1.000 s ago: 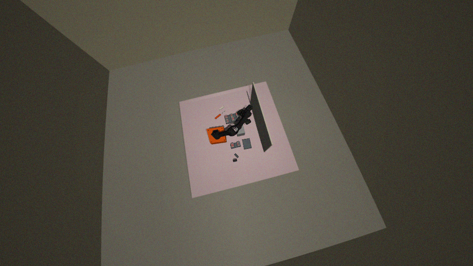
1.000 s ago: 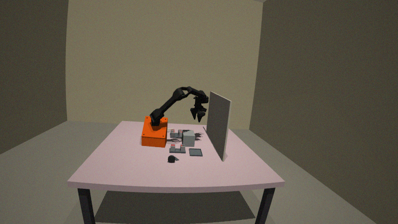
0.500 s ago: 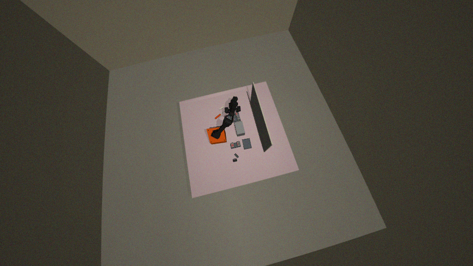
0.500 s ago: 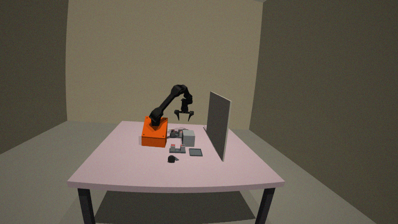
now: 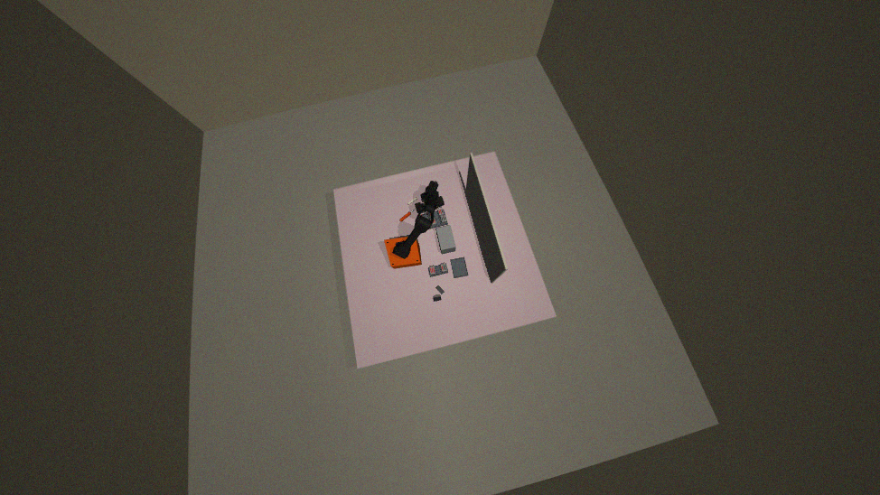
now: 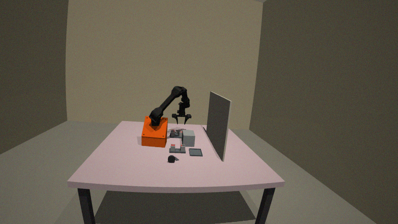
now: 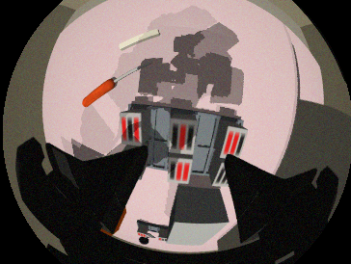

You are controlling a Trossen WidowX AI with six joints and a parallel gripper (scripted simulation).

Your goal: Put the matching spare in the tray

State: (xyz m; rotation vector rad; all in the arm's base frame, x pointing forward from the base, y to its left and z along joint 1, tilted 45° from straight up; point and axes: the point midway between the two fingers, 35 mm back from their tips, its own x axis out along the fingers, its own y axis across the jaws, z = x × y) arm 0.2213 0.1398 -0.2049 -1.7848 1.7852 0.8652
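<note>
My gripper tip is now 41 cm to the left of the flat grey tray, 12 cm short of it and 11 cm above it. From my gripper tip the other things lie so: tall grey panel 30 cm ahead, 21 cm to the right, 11 cm above; mounted unit 20 cm to the right, 6 cm below, 6 cm ahead.
</note>
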